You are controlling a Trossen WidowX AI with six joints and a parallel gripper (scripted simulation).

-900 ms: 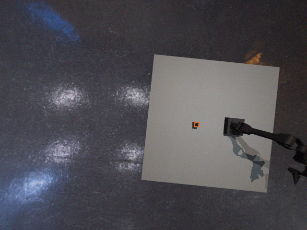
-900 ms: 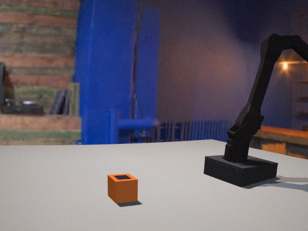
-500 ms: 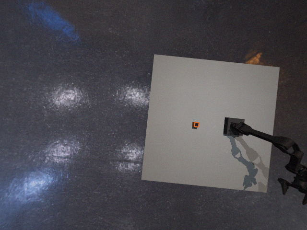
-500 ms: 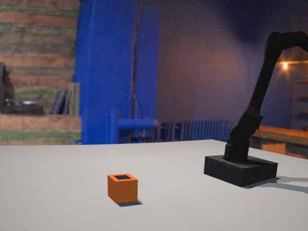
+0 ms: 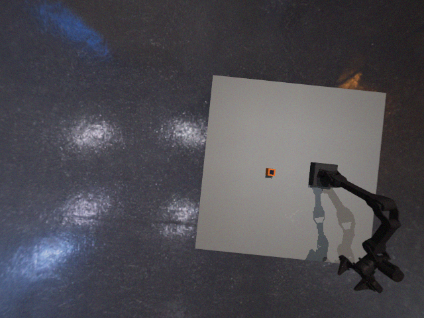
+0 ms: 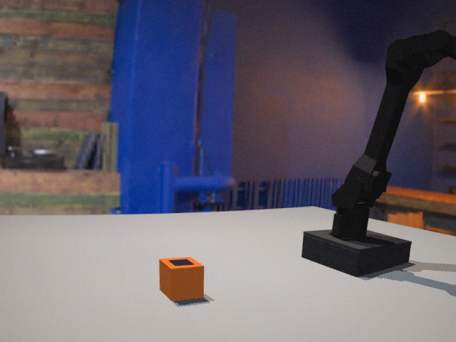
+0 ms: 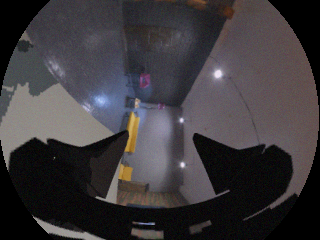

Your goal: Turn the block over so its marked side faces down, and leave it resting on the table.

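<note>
My gripper tip is now 430 mm short of the orange block, 440 mm to the left of it and 290 mm above it.
</note>
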